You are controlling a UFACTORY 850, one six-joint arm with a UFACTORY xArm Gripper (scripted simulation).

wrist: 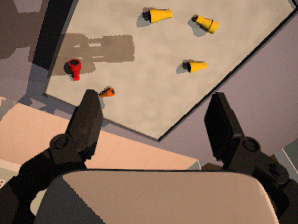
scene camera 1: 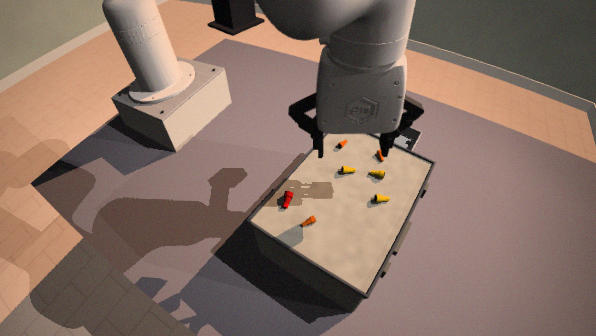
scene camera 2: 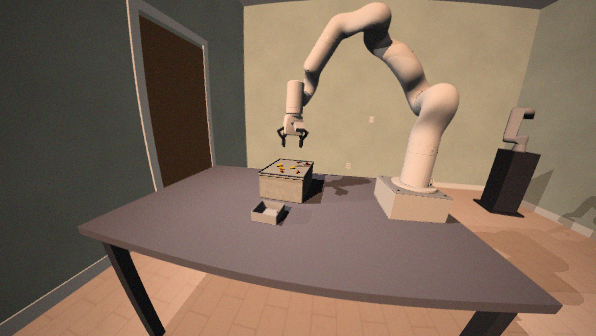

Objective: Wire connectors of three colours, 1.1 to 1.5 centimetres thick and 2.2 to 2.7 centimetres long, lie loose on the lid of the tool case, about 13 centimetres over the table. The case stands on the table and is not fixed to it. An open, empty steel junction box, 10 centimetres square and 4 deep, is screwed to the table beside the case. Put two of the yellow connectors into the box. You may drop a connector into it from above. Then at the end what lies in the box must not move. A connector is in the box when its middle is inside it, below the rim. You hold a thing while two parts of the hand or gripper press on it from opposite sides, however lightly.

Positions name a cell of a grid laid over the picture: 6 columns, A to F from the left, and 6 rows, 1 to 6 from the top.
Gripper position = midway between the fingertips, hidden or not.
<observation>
I see my gripper (scene camera 1: D3) and a tool case (scene camera 1: D5).
The tool case is seen too in the wrist view (wrist: C2) and in scene camera 2 (scene camera 2: C4). My gripper also shows in the wrist view (wrist: D3).
</observation>
